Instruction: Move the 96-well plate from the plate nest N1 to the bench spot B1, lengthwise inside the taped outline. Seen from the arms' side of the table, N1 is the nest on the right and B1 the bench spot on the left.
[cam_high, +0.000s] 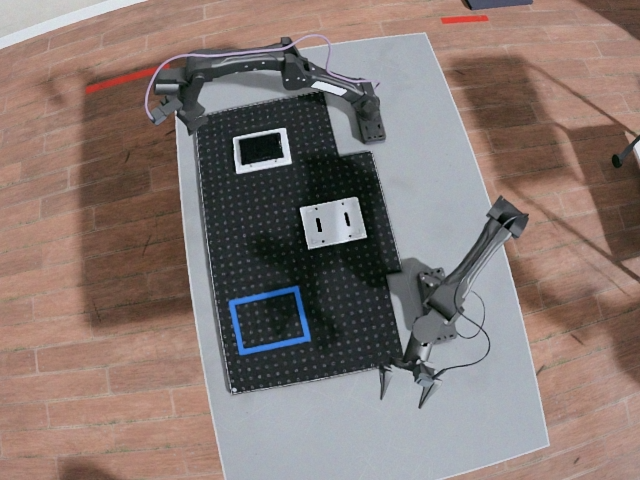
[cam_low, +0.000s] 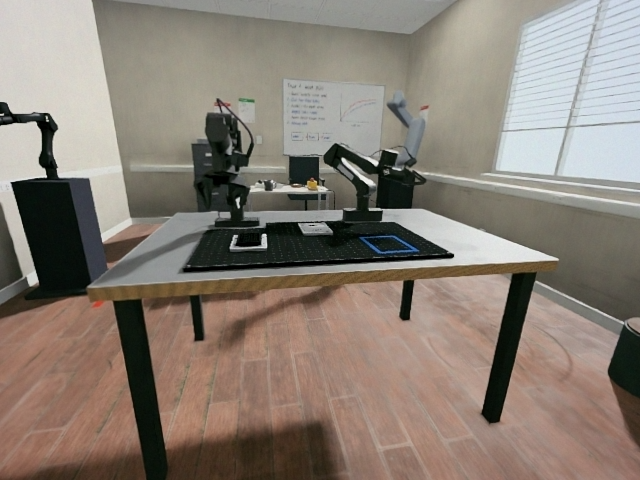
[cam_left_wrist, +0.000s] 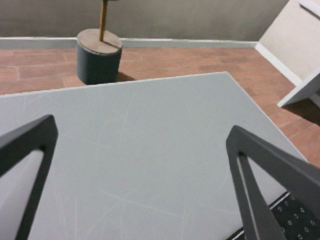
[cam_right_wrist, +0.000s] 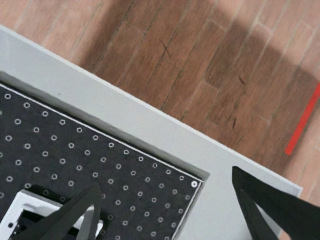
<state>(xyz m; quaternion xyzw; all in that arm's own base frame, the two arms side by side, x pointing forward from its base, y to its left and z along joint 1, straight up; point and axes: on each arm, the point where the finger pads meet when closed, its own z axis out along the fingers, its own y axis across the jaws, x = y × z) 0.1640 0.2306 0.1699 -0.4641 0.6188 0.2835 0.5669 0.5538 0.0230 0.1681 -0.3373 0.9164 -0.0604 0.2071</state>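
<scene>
My right gripper is now 20 cm past the black 96-well plate, 15 cm above it and 7 cm to the right of it.
</scene>
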